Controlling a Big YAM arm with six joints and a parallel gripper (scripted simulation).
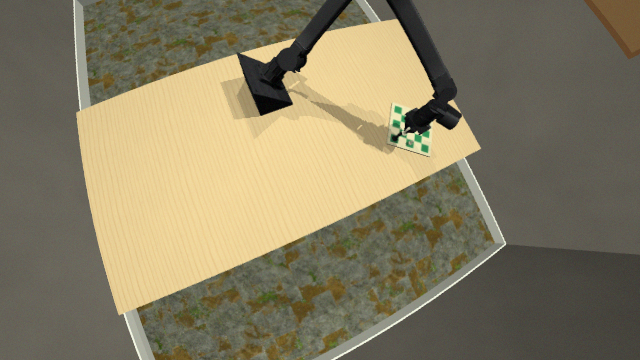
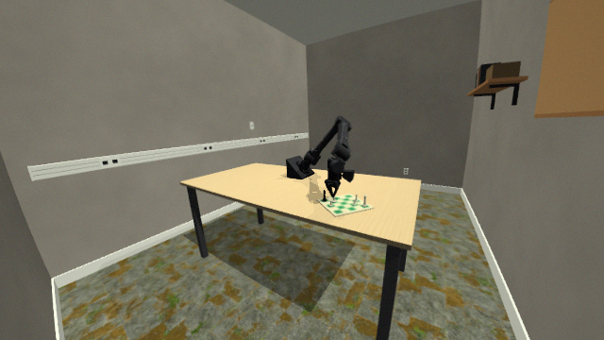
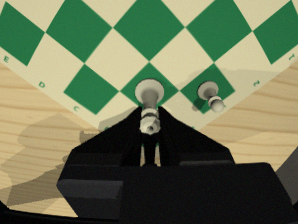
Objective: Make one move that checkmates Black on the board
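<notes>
Right now my hand is 10 mm above the white piece. Round my hand: black piece: 50 mm to the right, 10 mm below, 10 mm ahead; then chessboard: 60 mm to the left, 40 mm below, 10 mm behind.
</notes>
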